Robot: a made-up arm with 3 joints. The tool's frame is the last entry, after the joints. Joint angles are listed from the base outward. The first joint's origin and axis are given. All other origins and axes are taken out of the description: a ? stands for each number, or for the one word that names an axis. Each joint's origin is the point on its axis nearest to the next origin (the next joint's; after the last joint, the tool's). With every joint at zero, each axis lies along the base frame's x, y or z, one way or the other. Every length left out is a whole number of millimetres.
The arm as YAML. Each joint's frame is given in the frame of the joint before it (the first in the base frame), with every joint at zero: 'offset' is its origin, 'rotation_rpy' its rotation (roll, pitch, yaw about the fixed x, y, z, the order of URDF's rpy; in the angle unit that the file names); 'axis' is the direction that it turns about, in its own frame. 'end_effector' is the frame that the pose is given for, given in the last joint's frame.
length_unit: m
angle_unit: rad
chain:
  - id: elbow
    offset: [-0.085, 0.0, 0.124]
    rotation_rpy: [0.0, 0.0, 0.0]
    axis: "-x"
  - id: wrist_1
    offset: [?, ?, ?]
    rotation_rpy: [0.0, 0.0, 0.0]
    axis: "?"
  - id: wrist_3
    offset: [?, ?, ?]
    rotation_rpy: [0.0, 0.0, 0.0]
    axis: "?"
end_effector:
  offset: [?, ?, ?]
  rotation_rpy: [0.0, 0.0, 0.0]
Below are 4 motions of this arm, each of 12 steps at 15 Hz.
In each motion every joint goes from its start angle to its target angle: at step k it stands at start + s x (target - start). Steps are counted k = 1, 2, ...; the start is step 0. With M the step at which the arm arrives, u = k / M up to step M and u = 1 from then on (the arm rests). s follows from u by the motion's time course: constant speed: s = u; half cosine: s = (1 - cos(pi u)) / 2; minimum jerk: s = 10 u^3 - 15 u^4 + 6 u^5.
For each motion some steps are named. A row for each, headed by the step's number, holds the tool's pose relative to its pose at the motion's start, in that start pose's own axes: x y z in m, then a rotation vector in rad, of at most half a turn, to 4 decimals.
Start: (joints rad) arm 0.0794 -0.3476 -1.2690
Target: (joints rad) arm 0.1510 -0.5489 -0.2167
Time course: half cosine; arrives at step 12
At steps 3, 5, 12:
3: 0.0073 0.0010 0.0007 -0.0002 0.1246 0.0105
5: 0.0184 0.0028 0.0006 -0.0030 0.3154 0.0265
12: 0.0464 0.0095 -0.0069 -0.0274 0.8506 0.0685

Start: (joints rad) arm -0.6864 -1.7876 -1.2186
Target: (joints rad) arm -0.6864 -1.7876 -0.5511
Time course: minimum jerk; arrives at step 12
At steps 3, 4, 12:
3: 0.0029 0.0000 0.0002 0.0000 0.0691 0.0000
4: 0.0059 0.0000 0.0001 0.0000 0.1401 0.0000
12: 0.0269 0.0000 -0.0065 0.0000 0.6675 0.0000

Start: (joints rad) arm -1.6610 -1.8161 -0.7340
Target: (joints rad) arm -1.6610 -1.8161 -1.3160
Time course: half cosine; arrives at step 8
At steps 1, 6, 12:
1: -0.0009 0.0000 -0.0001 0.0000 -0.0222 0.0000
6: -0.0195 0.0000 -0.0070 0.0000 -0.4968 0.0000
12: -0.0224 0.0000 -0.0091 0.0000 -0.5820 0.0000

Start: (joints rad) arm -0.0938 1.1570 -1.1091
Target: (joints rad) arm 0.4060 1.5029 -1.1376
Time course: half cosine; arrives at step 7
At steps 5, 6, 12:
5: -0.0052 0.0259 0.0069 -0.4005 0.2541 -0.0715
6: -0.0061 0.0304 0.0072 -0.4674 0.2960 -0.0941
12: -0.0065 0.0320 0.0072 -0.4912 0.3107 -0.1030

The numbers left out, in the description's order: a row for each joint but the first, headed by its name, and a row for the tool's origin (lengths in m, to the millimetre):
wrist_1: xyz 0.0 -0.043 0.073, axis +y
wrist_3: xyz 0.058 0.0 0.0, axis +y
tool: xyz -0.004 0.0 0.042

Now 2 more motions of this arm.
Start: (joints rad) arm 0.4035 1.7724 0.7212
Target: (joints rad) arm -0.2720 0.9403 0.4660
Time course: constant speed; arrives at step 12
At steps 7, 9, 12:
7: -0.0366 -0.0002 0.0191 -0.2281 -0.6259 0.3294
9: -0.0458 -0.0041 0.0207 -0.2565 -0.7976 0.4531
12: -0.0565 -0.0137 0.0216 -0.2624 -1.0440 0.6585

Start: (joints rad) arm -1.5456 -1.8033 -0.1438
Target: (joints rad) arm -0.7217 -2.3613 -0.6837
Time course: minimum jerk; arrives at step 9
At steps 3, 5, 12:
3: -0.0034 0.0179 0.0026 0.0818 -0.2298 0.1528
5: -0.0158 0.0451 0.0043 0.3289 -0.6485 0.3846
12: -0.0315 0.0663 0.0021 0.6907 -1.0326 0.5202

